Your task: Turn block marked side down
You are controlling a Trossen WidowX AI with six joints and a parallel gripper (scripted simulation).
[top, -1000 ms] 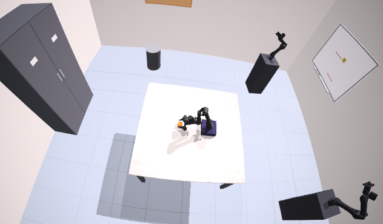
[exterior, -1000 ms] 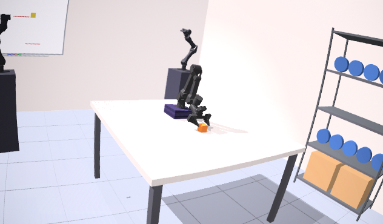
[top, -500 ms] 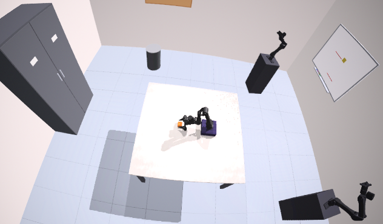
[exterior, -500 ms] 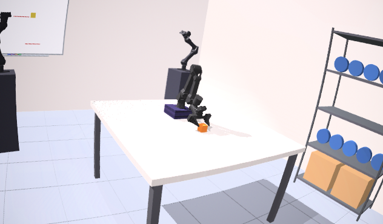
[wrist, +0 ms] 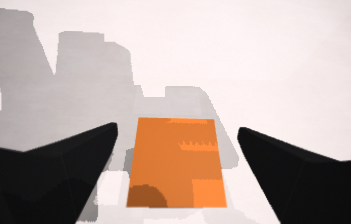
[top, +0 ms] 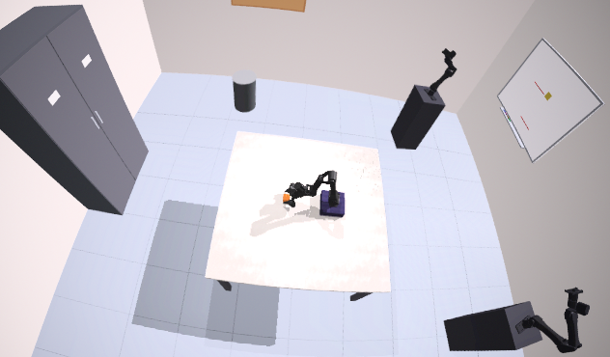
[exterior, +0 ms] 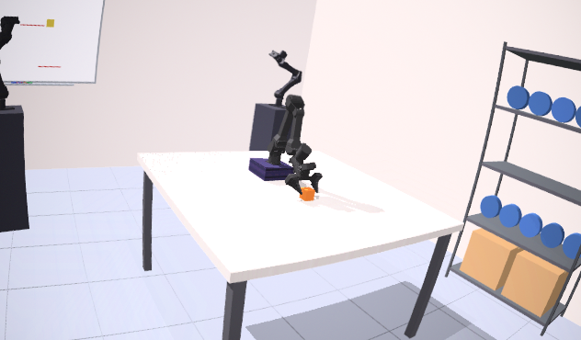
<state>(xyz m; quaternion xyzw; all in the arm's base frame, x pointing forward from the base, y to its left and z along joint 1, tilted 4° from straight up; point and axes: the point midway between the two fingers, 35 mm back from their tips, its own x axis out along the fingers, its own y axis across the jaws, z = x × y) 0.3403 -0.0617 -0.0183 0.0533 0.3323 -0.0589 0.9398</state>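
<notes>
The orange block lies 3 cm behind my gripper tip, 1 cm to the left of it and 1 cm below it.
</notes>
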